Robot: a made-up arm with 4 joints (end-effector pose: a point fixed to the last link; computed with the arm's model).
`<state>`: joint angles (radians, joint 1 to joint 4).
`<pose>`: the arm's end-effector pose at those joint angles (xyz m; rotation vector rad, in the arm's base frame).
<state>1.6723 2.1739 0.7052 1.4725</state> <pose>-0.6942 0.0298 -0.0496 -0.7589 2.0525 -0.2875</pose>
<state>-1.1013 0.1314 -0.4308 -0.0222</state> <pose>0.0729 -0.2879 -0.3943 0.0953 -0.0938 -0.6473</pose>
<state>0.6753 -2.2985 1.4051 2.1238</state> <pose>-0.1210 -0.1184 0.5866 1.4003 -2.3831 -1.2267</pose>
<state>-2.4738 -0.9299 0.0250 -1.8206</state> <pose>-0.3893 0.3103 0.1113 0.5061 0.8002 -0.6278</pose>
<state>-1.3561 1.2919 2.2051 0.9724</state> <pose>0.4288 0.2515 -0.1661 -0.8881 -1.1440 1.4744</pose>
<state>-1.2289 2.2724 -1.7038 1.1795</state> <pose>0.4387 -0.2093 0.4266 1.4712 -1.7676 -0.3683</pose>
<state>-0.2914 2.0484 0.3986 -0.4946</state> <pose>0.2769 0.5455 0.0061 2.0122 -0.3948 -0.1216</pose>
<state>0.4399 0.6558 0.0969 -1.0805</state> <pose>0.0606 0.1430 -0.4721 0.6866 -0.1914 1.3686</pose>
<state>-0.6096 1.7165 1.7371 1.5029</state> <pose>0.1751 0.5493 -0.1176 -0.5274 -2.0178 1.6901</pose>
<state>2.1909 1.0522 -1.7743 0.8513</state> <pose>-0.5978 -0.0551 -0.0567 1.2615 0.9274 2.6961</pose>
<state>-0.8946 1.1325 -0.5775 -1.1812</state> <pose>0.4374 0.0270 -0.3814 0.2816 -1.1306 0.7676</pose>
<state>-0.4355 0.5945 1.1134 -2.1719</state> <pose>-0.0854 0.1833 -0.4319 0.4432 -0.4104 0.6044</pose>
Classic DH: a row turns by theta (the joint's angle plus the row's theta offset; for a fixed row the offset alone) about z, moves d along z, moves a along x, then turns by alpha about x. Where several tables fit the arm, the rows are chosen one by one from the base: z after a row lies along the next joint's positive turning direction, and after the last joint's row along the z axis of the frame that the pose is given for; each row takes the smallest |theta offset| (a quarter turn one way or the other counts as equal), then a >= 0, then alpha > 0; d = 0 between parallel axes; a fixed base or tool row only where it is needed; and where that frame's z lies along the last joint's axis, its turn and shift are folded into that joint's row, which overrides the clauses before.
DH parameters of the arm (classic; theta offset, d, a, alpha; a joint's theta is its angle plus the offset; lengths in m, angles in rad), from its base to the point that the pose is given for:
joint 1: 1.5708 0.06 0.09 1.5708
joint 2: 0 0.13 -0.1 1.5708
joint 3: -0.3218 0 -0.2846 0
joint 4: 0.4214 0 0.1005 3.1416
tool (fixed): -1.4711 -0.43 0 0

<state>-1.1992 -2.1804 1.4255 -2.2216</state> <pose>-0.2325 0.1118 0.4300 -1.1873 1.8397 -0.2285</pose>
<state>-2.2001 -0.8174 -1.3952 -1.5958</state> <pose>-0.4946 -0.1182 -0.1205 0.7162 0.4352 0.7456</pose>
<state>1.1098 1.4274 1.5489 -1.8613</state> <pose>-0.5201 0.0806 -0.0981 1.4145 0.5958 1.1568</pose>
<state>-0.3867 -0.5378 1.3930 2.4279</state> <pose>-0.3252 -0.2937 -0.1516 -0.0941 0.6385 2.0171</pose>
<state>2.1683 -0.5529 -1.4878 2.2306</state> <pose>-0.1827 0.4581 -0.3239 -0.0692 -0.5975 1.3865</pose>
